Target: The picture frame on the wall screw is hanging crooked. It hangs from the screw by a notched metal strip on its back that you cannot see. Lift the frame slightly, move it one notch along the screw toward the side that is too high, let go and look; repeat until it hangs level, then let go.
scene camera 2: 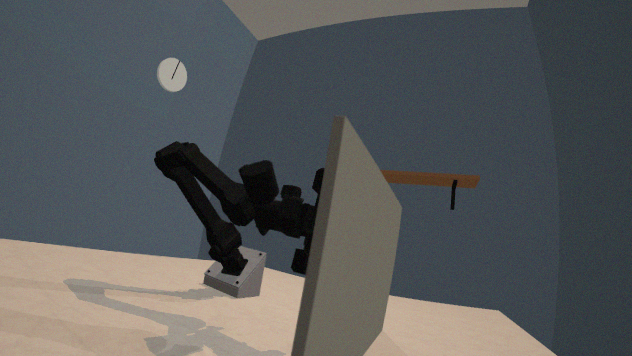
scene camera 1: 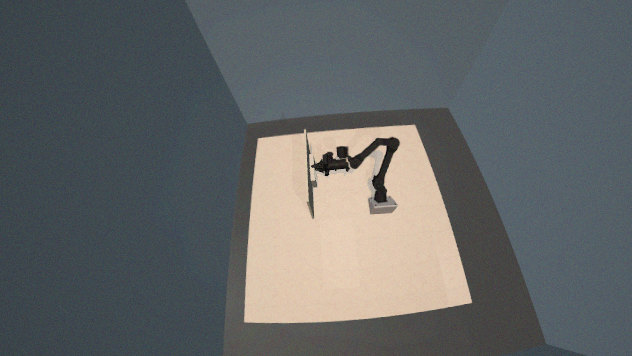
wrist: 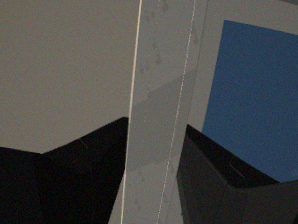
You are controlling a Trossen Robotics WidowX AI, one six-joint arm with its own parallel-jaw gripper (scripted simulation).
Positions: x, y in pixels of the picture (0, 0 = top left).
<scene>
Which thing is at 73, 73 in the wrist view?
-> A thin upright wall panel.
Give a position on a thin upright wall panel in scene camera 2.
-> At 349, 272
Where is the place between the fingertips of my gripper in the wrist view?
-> At 154, 130
</scene>
